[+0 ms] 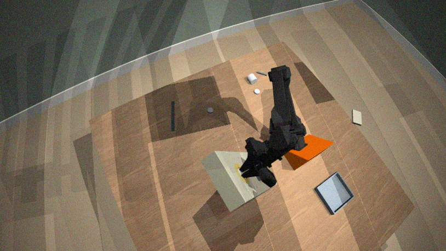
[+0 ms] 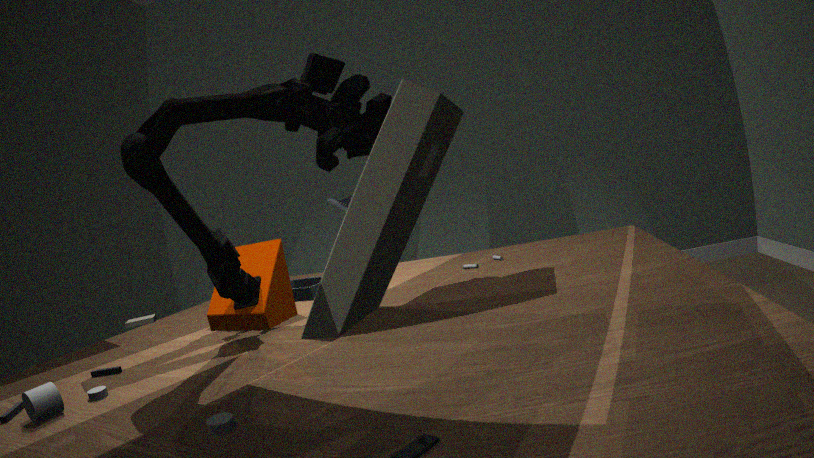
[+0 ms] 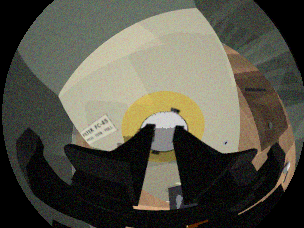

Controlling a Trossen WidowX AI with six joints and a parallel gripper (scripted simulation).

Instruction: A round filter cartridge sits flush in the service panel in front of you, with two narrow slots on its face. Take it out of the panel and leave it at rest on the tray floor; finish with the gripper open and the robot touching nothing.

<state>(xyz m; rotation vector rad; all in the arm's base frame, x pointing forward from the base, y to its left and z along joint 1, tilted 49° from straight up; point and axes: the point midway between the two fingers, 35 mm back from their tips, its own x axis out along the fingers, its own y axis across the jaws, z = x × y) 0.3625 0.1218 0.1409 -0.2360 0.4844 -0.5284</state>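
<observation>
The round filter cartridge lies 10 mm below my gripper tip and 10 mm ahead of it. Also, from my gripper tip: grey flap (100 mm below, 90 mm behind, 10 mm to the left); white card (850 mm behind, 270 mm below, 100 mm to the left); grey tray (400 mm behind, 310 mm to the left, 260 mm below).
</observation>
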